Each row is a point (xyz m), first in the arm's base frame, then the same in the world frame.
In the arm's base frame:
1: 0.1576 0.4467 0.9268
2: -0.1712 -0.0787 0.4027
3: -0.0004 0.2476 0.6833
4: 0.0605 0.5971 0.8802
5: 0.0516 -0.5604 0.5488
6: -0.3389 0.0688 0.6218
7: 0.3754 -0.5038 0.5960
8: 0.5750 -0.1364 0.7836
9: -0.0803 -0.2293 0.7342
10: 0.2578 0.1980 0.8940
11: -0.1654 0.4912 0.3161
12: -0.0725 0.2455 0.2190
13: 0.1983 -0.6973 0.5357
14: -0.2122 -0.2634 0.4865
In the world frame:
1: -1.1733 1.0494 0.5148
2: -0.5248 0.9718 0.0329
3: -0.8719 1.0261 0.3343
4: -1.0925 1.1368 0.6564
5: -0.7356 0.7653 -0.4318
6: -0.6354 1.2499 0.1239
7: -0.9451 0.5242 -0.3410
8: -1.2298 0.5158 0.0180
9: -0.8465 1.0305 -0.1512
10: -1.1818 0.9019 0.2887
11: -0.4872 1.0300 0.6052
12: -0.4370 0.8574 0.3904
13: -0.7914 0.6088 -0.5451
14: -0.5647 1.0137 -0.1658

